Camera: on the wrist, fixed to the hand. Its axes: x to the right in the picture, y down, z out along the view.
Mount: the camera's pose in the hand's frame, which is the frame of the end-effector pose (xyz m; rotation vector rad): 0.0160 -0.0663 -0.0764 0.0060 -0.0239 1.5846
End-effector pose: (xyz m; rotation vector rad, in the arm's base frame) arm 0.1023 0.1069 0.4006 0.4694 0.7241 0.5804
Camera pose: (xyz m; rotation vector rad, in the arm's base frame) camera 0.0783 0.0827 0.3040 1.0277 0.1876 2.0329
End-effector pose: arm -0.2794 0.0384 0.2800 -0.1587 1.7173 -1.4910
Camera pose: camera -0.3663 0.0682 0.3253 0.9659 1.1466 -0.2671
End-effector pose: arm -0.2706 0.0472 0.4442 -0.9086 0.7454 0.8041
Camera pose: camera -0.2228 -0.0411 0.4241 -0.1162 1.4251 2.1561
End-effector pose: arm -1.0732 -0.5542 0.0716 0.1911 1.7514 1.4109
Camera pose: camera -1.1107 -0.6235 0.0061 -1.6615 -1.2897 -2.0720
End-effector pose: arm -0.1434 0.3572 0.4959 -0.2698 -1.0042 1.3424
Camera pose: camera -0.0444 0.3819 0.5043 -1.2022 -0.7130 2.7306
